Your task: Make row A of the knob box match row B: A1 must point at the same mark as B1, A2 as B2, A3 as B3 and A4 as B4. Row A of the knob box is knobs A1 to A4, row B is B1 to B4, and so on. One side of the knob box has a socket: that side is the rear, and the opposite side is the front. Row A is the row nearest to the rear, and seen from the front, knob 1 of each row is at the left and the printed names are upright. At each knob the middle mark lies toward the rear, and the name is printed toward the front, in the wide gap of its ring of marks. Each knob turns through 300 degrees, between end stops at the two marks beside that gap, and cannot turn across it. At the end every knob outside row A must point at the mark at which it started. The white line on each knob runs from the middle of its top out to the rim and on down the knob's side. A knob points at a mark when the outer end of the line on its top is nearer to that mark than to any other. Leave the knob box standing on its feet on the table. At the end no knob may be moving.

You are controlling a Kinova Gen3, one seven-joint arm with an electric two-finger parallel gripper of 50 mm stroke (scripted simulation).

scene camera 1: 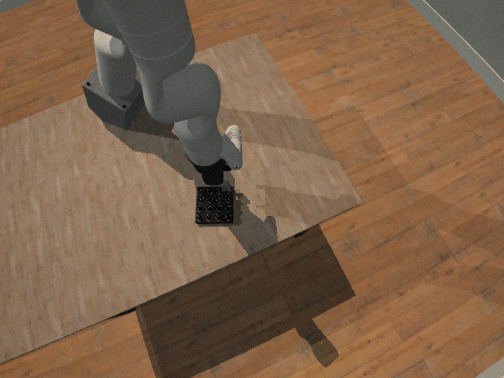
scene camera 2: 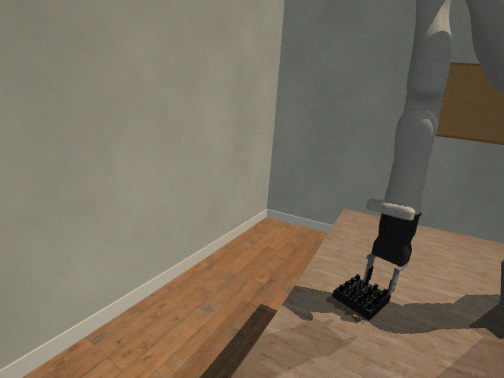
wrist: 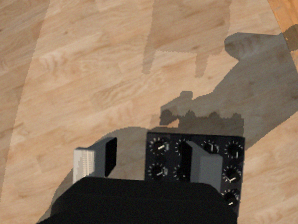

Path:
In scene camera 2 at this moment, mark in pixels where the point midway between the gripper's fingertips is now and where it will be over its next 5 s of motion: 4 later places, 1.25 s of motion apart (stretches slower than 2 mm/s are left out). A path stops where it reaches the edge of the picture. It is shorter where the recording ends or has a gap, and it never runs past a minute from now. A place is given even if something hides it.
My gripper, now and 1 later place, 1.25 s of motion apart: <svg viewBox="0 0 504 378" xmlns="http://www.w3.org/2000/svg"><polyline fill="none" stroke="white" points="378,286 384,260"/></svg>

